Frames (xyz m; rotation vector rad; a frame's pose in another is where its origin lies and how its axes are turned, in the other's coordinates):
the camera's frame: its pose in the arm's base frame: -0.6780 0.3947 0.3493 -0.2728 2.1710 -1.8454
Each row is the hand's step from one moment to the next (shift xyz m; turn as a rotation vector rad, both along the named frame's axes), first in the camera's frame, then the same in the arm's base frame.
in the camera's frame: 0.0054 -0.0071 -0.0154 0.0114 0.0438 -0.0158
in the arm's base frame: -0.0104 0.0115 0.0088 -0.0144 0.0184 -0.0419
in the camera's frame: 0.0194 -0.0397 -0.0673 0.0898 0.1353 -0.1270
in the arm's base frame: -0.0419 0.0499 0.0472 -0.1217 0.1124 -0.1227
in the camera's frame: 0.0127 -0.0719 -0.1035 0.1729 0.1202 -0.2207
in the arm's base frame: -0.0487 0.0805 0.0848 -0.2315 0.1707 -0.1015
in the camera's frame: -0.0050 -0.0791 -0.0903 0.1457 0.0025 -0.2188
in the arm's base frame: -0.0279 0.0726 0.0916 -0.2095 0.1580 0.0166
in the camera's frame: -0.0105 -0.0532 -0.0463 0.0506 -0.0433 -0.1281
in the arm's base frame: -0.0073 0.0377 0.0601 -0.0915 0.0961 0.0569
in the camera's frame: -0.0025 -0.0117 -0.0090 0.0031 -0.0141 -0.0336
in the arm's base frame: -0.0010 0.0072 0.0131 -0.0145 0.0280 0.0185
